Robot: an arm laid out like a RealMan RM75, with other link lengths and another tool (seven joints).
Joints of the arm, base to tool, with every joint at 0 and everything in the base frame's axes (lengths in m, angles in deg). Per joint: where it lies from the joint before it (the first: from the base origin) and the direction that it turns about. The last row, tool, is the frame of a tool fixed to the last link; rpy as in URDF.
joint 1: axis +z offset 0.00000 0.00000 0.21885
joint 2: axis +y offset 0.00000 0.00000 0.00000
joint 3: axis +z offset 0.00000 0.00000 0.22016
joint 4: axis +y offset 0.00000 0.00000 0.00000
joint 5: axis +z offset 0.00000 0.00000 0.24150
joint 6: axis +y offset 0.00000 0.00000 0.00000
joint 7: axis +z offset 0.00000 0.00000 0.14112
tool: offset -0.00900 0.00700 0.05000 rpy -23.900 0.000 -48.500
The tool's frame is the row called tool.
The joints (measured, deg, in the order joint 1, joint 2, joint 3, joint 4, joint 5, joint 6, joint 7), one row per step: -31.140, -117.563, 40.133, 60.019, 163.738, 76.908, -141.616; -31.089, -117.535, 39.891, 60.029, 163.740, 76.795, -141.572; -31.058, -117.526, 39.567, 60.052, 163.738, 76.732, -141.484; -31.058, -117.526, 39.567, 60.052, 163.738, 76.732, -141.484; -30.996, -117.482, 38.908, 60.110, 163.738, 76.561, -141.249; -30.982, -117.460, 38.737, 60.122, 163.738, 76.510, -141.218; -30.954, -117.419, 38.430, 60.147, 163.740, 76.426, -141.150; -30.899, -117.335, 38.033, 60.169, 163.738, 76.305, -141.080; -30.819, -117.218, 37.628, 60.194, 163.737, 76.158, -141.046; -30.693, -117.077, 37.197, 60.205, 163.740, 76.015, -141.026; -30.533, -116.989, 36.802, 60.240, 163.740, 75.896, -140.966; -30.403, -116.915, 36.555, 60.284, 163.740, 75.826, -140.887; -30.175, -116.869, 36.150, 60.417, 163.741, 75.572, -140.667; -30.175, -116.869, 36.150, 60.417, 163.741, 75.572, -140.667
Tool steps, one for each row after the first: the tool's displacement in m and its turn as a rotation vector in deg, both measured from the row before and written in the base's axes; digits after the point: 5 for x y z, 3 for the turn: -0.00089, -0.00009, 0.00099, 0.272, -0.011, 0.086; -0.00077, -0.00015, 0.00097, 0.271, -0.069, 0.079; 0.00000, 0.00000, 0.00000, 0.000, 0.000, 0.000; -0.00168, -0.00016, 0.00233, 0.575, -0.064, 0.098; -0.00046, 0.00000, 0.00069, 0.174, -0.017, 0.046; -0.00084, -0.00005, 0.00126, 0.302, -0.023, 0.078; -0.00130, -0.00013, 0.00187, 0.421, -0.013, 0.133; -0.00157, -0.00018, 0.00223, 0.486, 0.015, 0.180; -0.00200, -0.00053, 0.00243, 0.512, 0.014, 0.259; -0.00196, -0.00081, 0.00197, 0.433, 0.000, 0.240; -0.00142, -0.00065, 0.00150, 0.269, 0.044, 0.139; -0.00229, -0.00079, 0.00237, 0.503, 0.154, 0.103; 0.00000, 0.00000, 0.00000, 0.000, 0.000, 0.000
